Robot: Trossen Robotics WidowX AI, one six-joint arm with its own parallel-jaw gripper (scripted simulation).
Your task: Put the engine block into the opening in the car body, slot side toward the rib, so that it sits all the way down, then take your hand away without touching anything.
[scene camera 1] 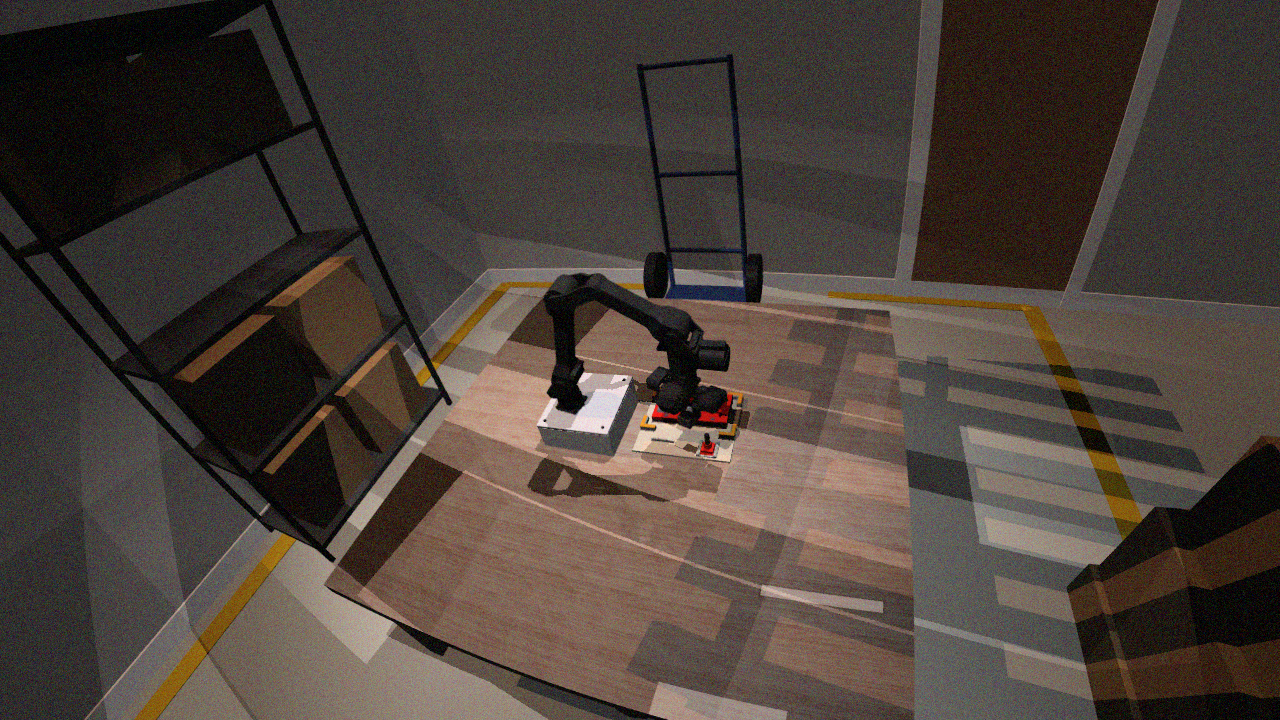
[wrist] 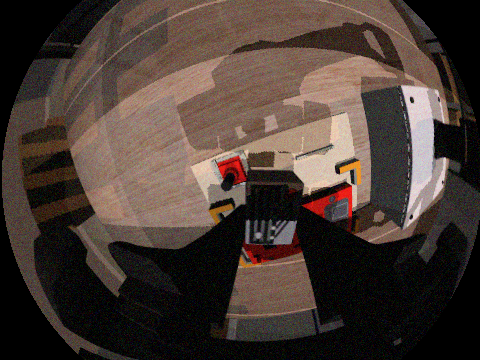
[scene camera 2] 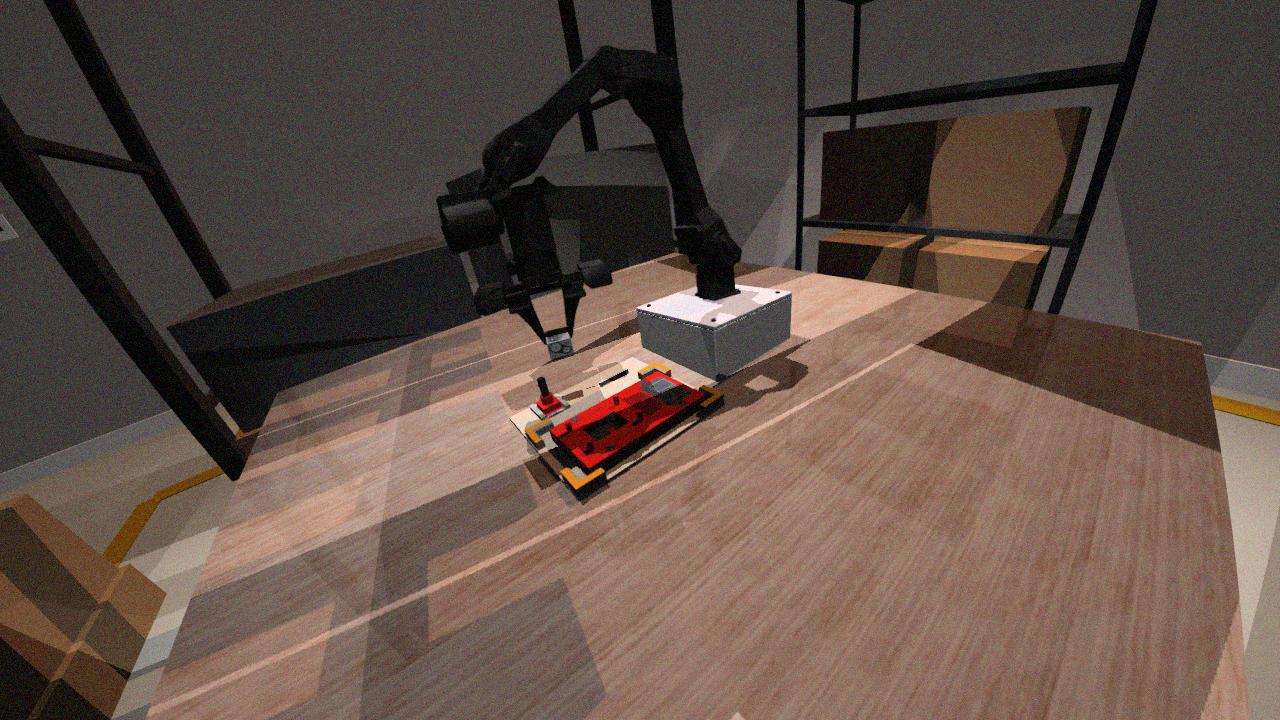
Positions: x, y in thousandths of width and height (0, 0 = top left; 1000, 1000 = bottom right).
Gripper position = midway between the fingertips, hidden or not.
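The gripper (scene camera 2: 436, 473), (scene camera 1: 539, 576), (wrist: 564, 585) holds a grey engine block (wrist: 570, 551). A red car body is visible in scene camera 1 and in the wrist view: the body (scene camera 1: 563, 581), (wrist: 697, 565).
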